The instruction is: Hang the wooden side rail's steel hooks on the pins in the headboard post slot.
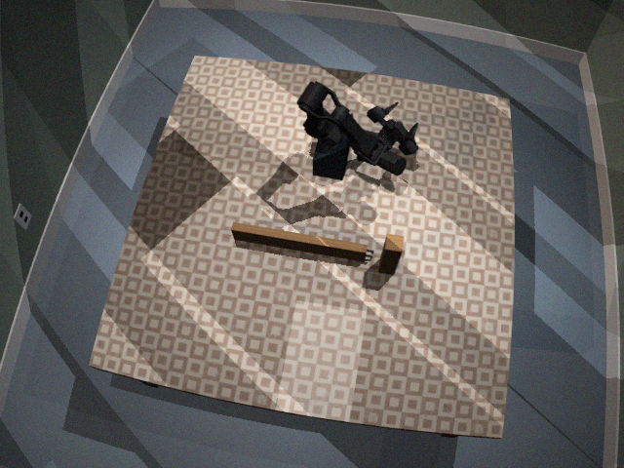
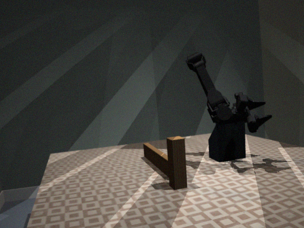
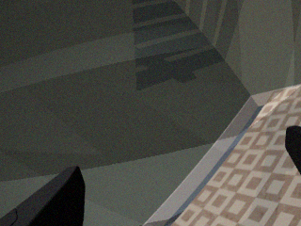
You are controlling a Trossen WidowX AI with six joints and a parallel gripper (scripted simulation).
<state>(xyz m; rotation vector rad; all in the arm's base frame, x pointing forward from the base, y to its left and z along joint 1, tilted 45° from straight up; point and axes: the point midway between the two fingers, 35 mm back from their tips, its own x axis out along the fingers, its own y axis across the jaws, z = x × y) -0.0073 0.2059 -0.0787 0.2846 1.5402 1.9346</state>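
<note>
The headboard post is 42 cm ahead of my gripper tip, 5 cm to the right of it and 15 cm below it.
</note>
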